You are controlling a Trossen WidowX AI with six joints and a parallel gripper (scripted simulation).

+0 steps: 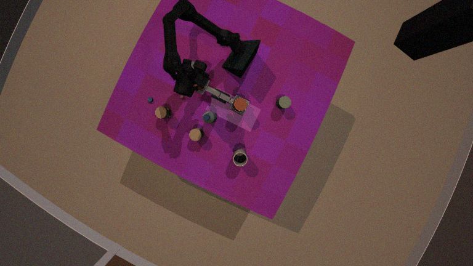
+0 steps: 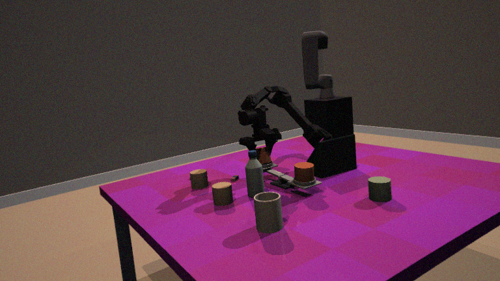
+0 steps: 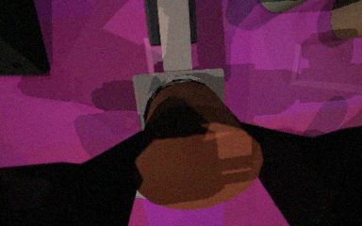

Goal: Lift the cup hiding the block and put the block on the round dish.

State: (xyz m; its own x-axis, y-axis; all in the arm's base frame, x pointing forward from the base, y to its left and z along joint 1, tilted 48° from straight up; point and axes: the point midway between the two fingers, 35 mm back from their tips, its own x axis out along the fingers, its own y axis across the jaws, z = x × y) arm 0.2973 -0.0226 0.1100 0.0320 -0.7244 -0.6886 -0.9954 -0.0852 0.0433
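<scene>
My gripper tip is now 10 mm above the dark grey block. From my gripper tip the other things lie so: striped piece (100 mm ahead, 80 mm to the right, 80 mm below); round dish (60 mm behind, 120 mm to the right, 80 mm below); grey bottle (130 mm ahead, 160 mm to the left, 20 mm above).
</scene>
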